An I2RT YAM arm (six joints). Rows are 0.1 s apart.
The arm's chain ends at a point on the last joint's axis. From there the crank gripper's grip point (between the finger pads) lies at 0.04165 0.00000 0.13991 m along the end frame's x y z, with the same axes.
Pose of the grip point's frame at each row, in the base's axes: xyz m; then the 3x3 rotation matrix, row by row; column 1 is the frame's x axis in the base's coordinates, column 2 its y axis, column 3 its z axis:
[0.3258 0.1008 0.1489], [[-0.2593 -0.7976 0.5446], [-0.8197 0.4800 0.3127], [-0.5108 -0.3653 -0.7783]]
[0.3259 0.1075 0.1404], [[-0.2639 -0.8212 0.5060], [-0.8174 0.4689 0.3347], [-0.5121 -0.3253 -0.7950]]
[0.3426 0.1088 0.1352], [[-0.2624 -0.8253 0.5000], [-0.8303 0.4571 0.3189], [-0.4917 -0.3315 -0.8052]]
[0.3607 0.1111 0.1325], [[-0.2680 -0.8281 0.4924], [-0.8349 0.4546 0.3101], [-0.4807 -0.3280 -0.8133]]
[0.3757 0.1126 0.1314], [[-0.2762 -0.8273 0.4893], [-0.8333 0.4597 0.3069], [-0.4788 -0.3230 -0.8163]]
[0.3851 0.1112 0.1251], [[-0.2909 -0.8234 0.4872], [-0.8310 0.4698 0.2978], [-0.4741 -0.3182 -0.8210]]
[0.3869 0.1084 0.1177], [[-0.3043 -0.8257 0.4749], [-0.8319 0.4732 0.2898], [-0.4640 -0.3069 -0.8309]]
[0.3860 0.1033 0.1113], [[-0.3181 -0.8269 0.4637], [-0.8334 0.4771 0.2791], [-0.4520 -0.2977 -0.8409]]
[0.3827 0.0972 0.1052], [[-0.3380 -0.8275 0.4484], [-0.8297 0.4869 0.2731], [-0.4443 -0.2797 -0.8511]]
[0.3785 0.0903 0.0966], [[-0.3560 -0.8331 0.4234], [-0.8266 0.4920 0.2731], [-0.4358 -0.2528 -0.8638]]
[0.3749 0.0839 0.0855], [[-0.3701 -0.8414 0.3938], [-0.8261 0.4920 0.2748], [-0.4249 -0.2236 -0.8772]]
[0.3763 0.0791 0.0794], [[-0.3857 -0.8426 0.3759], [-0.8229 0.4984 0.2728], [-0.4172 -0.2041 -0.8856]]
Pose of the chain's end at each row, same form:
[0.2604 0.0912 0.2791], [[-0.2593 -0.7976 0.5446], [-0.8197 0.4800 0.3127], [-0.5108 -0.3653 -0.7783]]
[0.2661 0.0947 0.2730], [[-0.2639 -0.8212 0.5060], [-0.8174 0.4689 0.3347], [-0.5121 -0.3253 -0.7950]]
[0.2836 0.0988 0.2683], [[-0.2624 -0.8253 0.5000], [-0.8303 0.4571 0.3189], [-0.4917 -0.3315 -0.8052]]
[0.3030 0.1025 0.2663], [[-0.2680 -0.8281 0.4924], [-0.8349 0.4546 0.3101], [-0.4807 -0.3280 -0.8133]]
[0.3187 0.1044 0.2656], [[-0.2762 -0.8273 0.4893], [-0.8333 0.4597 0.3069], [-0.4788 -0.3230 -0.8163]]
[0.3291 0.1041 0.2597], [[-0.2909 -0.8234 0.4872], [-0.8310 0.4698 0.2978], [-0.4741 -0.3182 -0.8210]]
[0.3331 0.1025 0.2533], [[-0.3043 -0.8257 0.4749], [-0.8319 0.4732 0.2898], [-0.4640 -0.3069 -0.8309]]
[0.3344 0.0990 0.2478], [[-0.3181 -0.8269 0.4637], [-0.8334 0.4771 0.2791], [-0.4520 -0.2977 -0.8409]]
[0.3340 0.0935 0.2428], [[-0.3380 -0.8275 0.4484], [-0.8297 0.4869 0.2731], [-0.4443 -0.2797 -0.8511]]
[0.3341 0.0865 0.2356], [[-0.3560 -0.8331 0.4234], [-0.8266 0.4920 0.2731], [-0.4358 -0.2528 -0.8638]]
[0.3352 0.0799 0.2259], [[-0.3701 -0.8414 0.3938], [-0.8261 0.4920 0.2748], [-0.4249 -0.2236 -0.8772]]
[0.3398 0.0752 0.2207], [[-0.3857 -0.8426 0.3759], [-0.8229 0.4984 0.2728], [-0.4172 -0.2041 -0.8856]]

